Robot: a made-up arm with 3 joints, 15 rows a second.
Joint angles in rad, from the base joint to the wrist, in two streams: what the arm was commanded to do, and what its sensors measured. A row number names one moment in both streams.
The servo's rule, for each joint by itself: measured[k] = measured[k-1] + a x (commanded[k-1-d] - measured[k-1]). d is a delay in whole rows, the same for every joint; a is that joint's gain. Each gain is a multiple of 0.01, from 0.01 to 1. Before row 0 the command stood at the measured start. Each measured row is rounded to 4 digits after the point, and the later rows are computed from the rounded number. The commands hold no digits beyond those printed.
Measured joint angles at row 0:
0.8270, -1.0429, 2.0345
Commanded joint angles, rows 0 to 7:
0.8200, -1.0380, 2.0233
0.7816, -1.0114, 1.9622
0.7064, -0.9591, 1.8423
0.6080, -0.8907, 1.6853
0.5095, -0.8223, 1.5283
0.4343, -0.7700, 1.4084
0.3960, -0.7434, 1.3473
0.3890, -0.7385, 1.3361
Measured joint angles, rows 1 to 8:
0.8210, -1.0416, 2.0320
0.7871, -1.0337, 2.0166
0.7177, -1.0143, 1.9783
0.6234, -0.9822, 1.9138
0.5254, -0.9406, 1.8290
0.4471, -0.8962, 1.7365
0.4032, -0.8565, 1.6509
0.3910, -0.8258, 1.5816
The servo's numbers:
d 0
a 0.86 0.26 0.22

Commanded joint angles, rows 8 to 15:
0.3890, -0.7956, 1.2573
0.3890, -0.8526, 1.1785
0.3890, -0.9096, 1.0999
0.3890, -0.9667, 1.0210
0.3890, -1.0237, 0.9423
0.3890, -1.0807, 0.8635
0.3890, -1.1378, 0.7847
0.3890, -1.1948, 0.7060
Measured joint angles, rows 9 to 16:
0.3893, -0.8179, 1.5103
0.3890, -0.8269, 1.4373
0.3890, -0.8484, 1.3631
0.3890, -0.8792, 1.2878
0.3890, -0.9168, 1.2118
0.3890, -0.9594, 1.1352
0.3890, -1.0058, 1.0581
0.3890, -1.0549, 0.9806

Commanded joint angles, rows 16 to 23:
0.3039, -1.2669, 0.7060
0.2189, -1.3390, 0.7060
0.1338, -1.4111, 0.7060
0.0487, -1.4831, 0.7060
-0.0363, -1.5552, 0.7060
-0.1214, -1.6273, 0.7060
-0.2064, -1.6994, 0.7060
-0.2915, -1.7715, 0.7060
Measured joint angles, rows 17 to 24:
0.3158, -1.1100, 0.9202
0.2325, -1.1695, 0.8731
0.1476, -1.2323, 0.8363
0.0625, -1.2975, 0.8076
-0.0225, -1.3645, 0.7852
-0.1076, -1.4328, 0.7678
-0.1926, -1.5021, 0.7542
-0.2777, -1.5721, 0.7436

